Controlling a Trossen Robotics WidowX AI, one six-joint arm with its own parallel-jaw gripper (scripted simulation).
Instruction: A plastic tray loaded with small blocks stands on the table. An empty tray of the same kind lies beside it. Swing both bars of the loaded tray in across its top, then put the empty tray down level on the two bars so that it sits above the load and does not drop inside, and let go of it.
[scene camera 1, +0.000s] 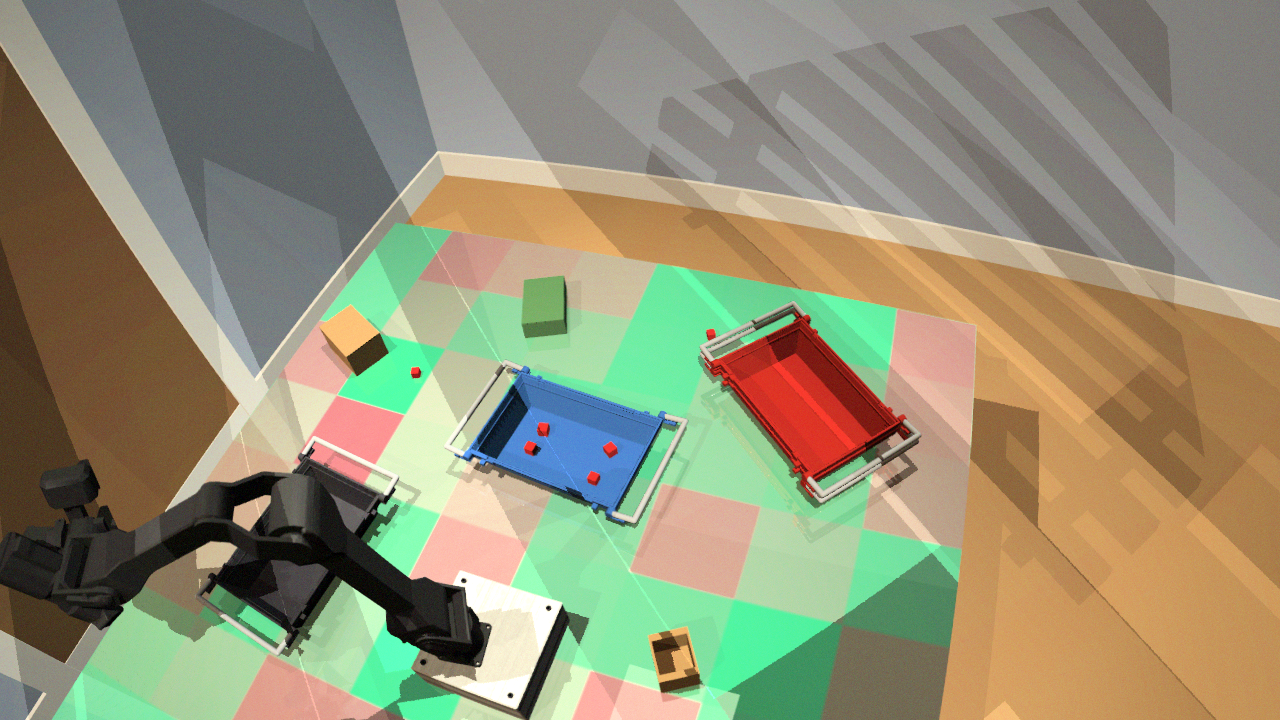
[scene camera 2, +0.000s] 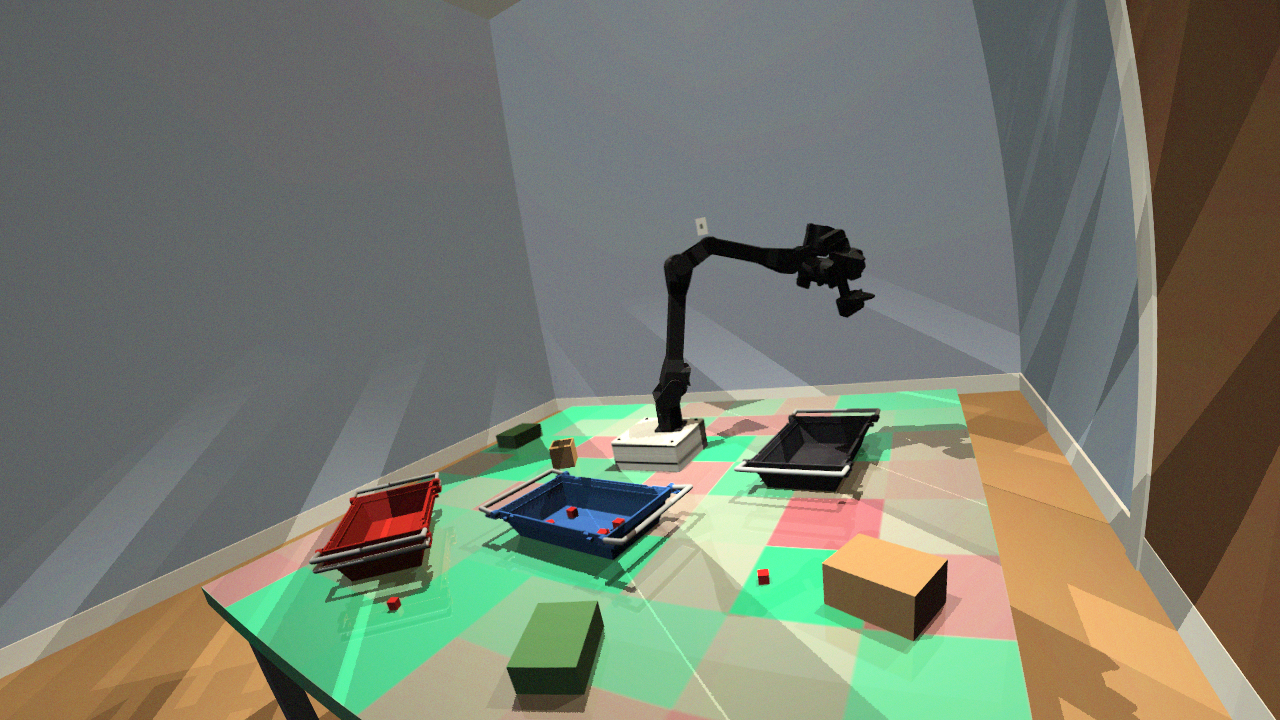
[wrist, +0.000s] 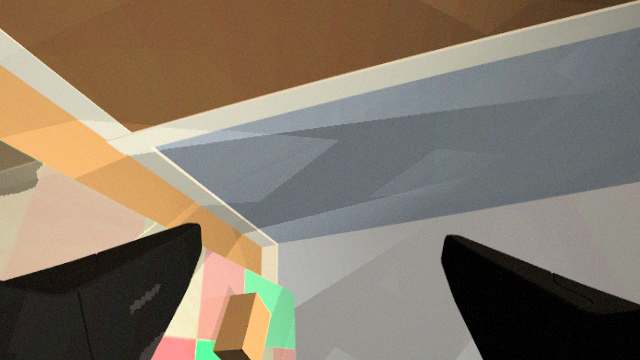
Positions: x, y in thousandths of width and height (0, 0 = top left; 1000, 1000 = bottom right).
My gripper (scene camera 2: 679, 387): 108 cm from the lens. A black tray (scene camera 2: 633, 628) is 111 cm from the lens. A small brown box (scene camera 2: 440, 630) is 126 cm from the lens. A green block (scene camera 2: 403, 608) is 153 cm from the lens. The marked spots on the black tray and the small brown box are 58 cm apart.
